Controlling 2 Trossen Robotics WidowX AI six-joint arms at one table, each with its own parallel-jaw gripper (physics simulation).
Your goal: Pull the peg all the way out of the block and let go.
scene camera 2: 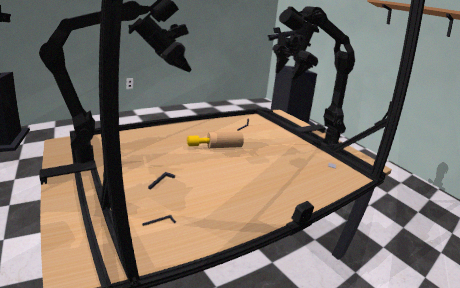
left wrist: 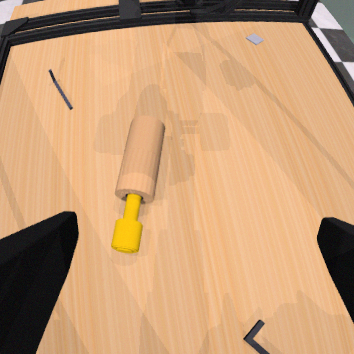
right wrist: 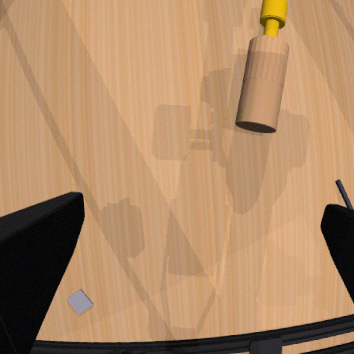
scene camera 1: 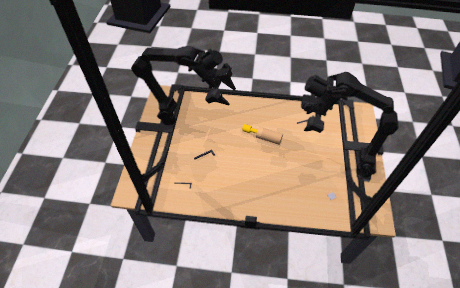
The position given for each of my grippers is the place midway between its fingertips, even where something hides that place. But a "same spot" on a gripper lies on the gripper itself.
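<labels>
My left gripper is out of frame in the right wrist view, and my right gripper is out of frame in the left wrist view. You can see my left gripper in the left wrist view (202, 227), and it shows in scene camera 1 and scene camera 2 too. My right gripper shows in scene camera 2 (284, 76), and also in scene camera 1 and the right wrist view. On my left gripper, (scene camera 2: 180, 62) and (scene camera 1: 220, 100) are the same spot. And on my right gripper, (right wrist: 46, 233) and (scene camera 1: 305, 127) are the same spot.
</labels>
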